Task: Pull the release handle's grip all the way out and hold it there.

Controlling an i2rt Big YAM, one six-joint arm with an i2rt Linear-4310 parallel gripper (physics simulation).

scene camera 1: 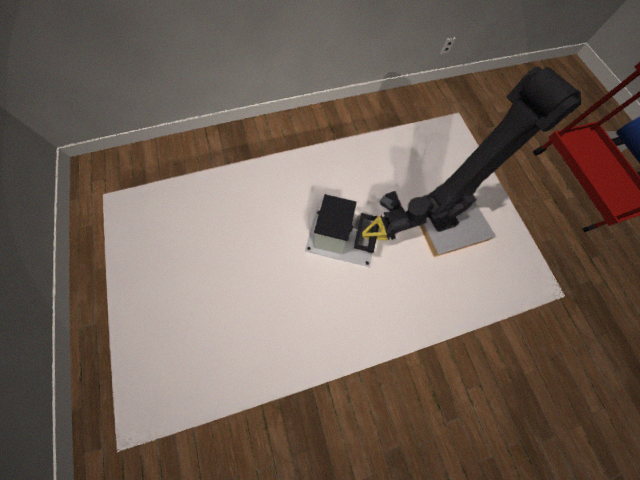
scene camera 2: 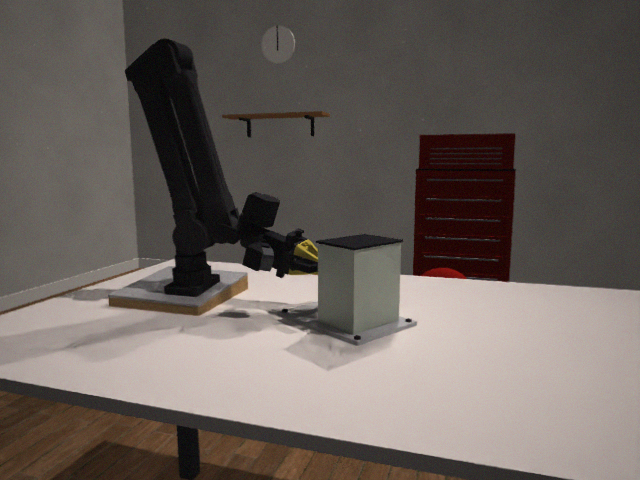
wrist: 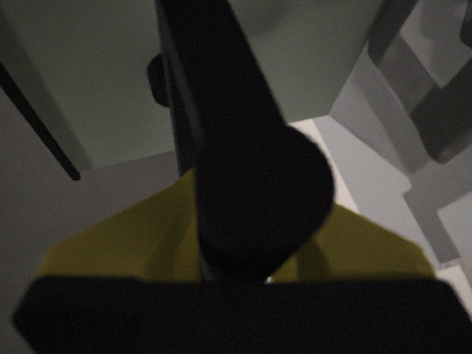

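Observation:
The release handle (scene camera 1: pixel 366 249) (wrist: pixel 220 75) is a black rectangular loop on the side of a pale green box (scene camera 1: pixel 329 243) (scene camera 2: pixel 377 289) (wrist: pixel 110 115) with a black top. The loop stands a short gap out from the box face in scene camera 1. My gripper (scene camera 1: pixel 373 230) (scene camera 2: pixel 307 258) (wrist: pixel 235 176) has its yellow fingers shut on the handle's grip, the loop's outer bar. In the wrist view the fingers press in from both sides, and the bar's round end hides their contact. The box hides part of the handle in scene camera 2. A black collar (wrist: pixel 159 82) shows on the box face behind the loop.
The box stands on a grey base plate (scene camera 1: pixel 338 256) (scene camera 2: pixel 385 331) with dark bolts, on a white table (scene camera 1: pixel 222 320) (scene camera 2: pixel 465 382). The arm's own base sits on a grey, wood-edged board (scene camera 1: pixel 462 237) (scene camera 2: pixel 139 292). A red cart (scene camera 1: pixel 586 180) stands beyond the table.

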